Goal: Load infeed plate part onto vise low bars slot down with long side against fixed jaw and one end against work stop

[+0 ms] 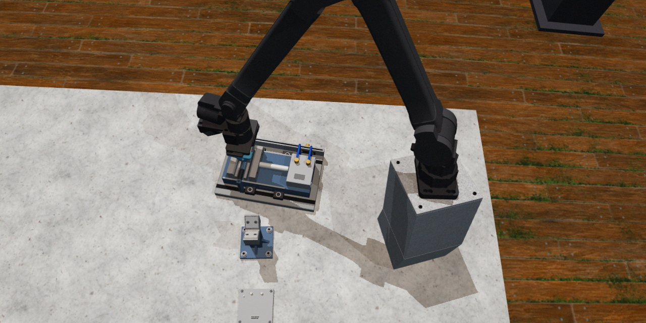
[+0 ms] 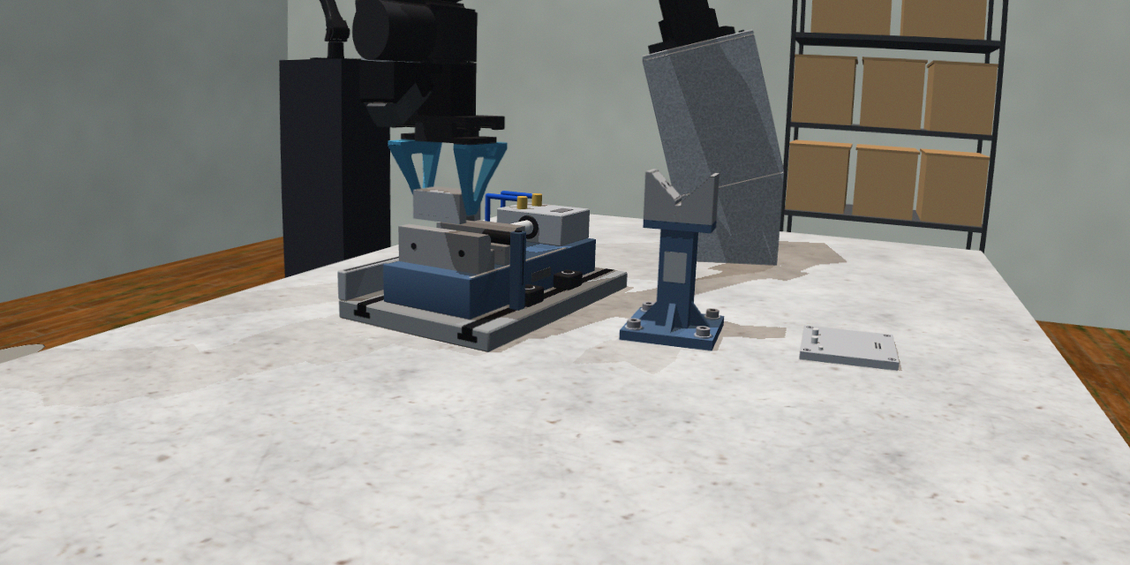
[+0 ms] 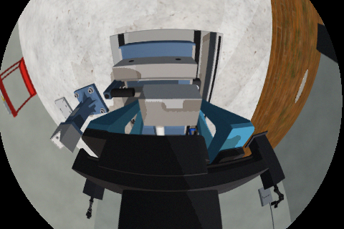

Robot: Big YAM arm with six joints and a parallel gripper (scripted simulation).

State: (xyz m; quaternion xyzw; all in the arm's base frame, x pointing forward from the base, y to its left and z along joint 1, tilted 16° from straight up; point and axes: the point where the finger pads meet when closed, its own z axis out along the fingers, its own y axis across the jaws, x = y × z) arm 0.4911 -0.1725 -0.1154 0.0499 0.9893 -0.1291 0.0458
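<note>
My gripper is now 1 cm above the grey part. The rest, counted from my hand: work stop 7 cm to the left, 3 cm below, 1 cm ahead; then moving jaw 4 cm below, 3 cm behind, 2 cm to the left; then fixed jaw 4 cm below, 3 cm ahead, 2 cm to the left.
</note>
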